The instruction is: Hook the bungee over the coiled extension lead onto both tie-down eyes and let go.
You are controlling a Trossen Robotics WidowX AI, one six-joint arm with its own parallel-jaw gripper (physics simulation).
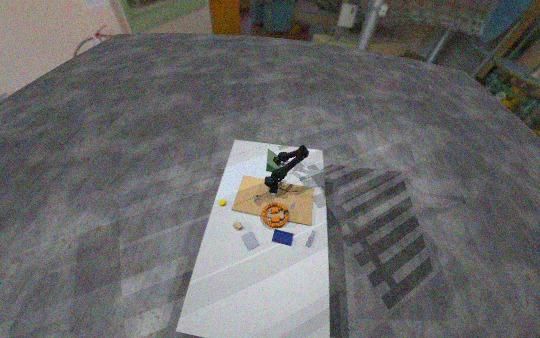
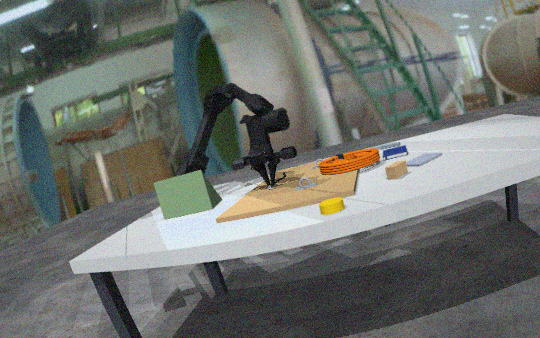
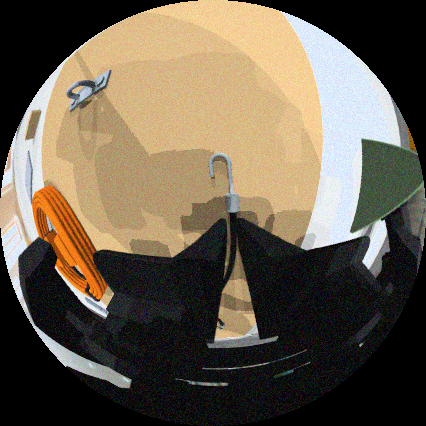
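Observation:
My gripper is shut on the black bungee, just below the grey collar of one hook, low over the wooden board. That hook points out past the fingertips, its bend open; the cord runs back between the fingers, partly hidden. One tie-down eye stands on the board, apart from the hook. The other eye stands across the board. The coiled orange extension lead lies at the board's edge.
A green block stands near the arm's base. A yellow cylinder is beside the board. Beyond the lead are a small wooden block, a grey slab, a blue object and a grey strip.

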